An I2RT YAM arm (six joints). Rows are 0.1 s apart.
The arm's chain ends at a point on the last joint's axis. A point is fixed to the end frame.
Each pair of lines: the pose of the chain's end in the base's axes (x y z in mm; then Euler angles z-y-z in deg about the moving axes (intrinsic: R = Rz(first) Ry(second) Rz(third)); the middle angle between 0 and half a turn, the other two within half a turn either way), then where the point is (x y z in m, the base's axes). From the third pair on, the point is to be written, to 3 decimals.
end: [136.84 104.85 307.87 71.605 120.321 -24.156]
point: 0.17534 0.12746 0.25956
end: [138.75 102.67 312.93 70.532 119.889 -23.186]
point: 0.17731 0.12481 0.26445
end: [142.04 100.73 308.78 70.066 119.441 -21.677]
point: 0.180 0.123 0.260
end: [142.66 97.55 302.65 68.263 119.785 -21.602]
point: 0.181 0.118 0.254
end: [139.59 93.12 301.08 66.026 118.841 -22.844]
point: 0.180 0.113 0.253
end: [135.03 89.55 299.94 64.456 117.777 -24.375]
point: 0.177 0.109 0.253
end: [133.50 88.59 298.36 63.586 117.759 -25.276]
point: 0.176 0.108 0.252
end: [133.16 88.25 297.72 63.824 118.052 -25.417]
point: 0.176 0.107 0.251
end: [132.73 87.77 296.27 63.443 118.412 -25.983]
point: 0.176 0.106 0.250
